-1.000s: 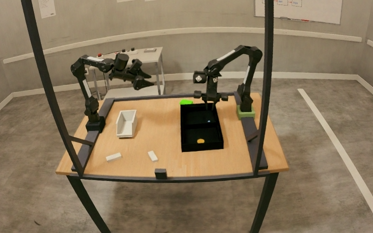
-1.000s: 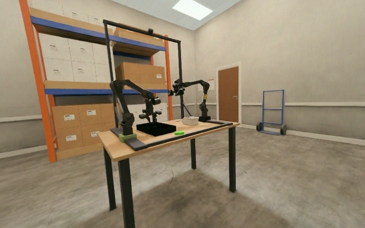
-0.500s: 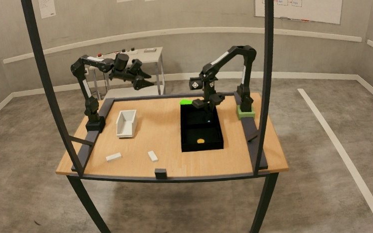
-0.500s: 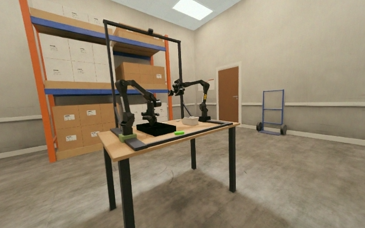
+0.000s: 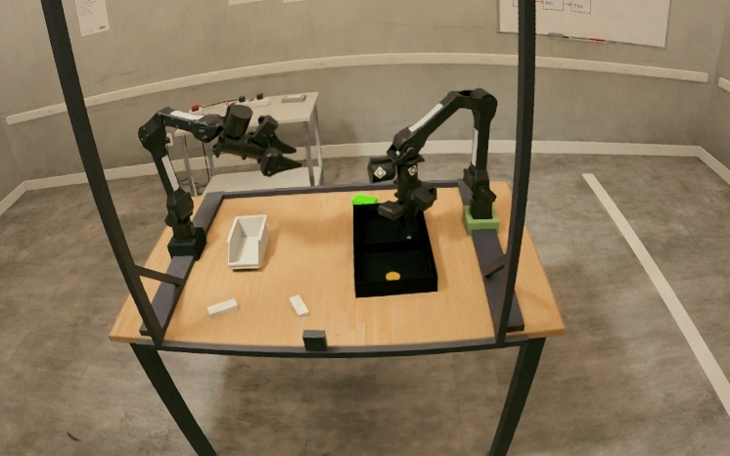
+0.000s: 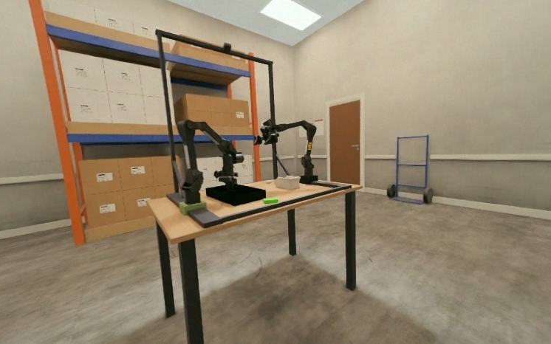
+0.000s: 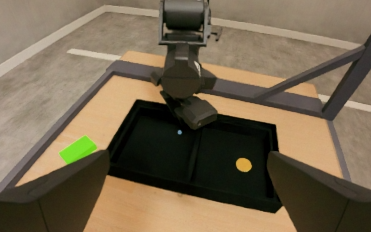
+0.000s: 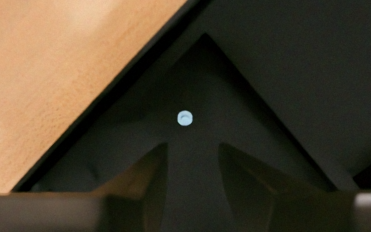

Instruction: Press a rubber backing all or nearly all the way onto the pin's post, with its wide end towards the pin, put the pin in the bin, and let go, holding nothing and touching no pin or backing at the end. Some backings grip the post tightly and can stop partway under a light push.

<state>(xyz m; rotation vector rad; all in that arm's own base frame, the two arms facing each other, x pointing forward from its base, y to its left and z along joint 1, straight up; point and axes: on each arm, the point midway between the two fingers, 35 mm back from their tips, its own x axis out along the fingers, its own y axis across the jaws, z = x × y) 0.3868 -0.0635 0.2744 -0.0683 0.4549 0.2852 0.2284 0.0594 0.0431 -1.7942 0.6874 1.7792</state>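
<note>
Right now my right hand is 17 cm past the round pin, 6 cm to the right of it and 8 cm above it. Also, from my right hand: white bin: 47 cm to the left, 5 cm below; black tray: 5 cm behind, 5 cm to the left, 7 cm below.
</note>
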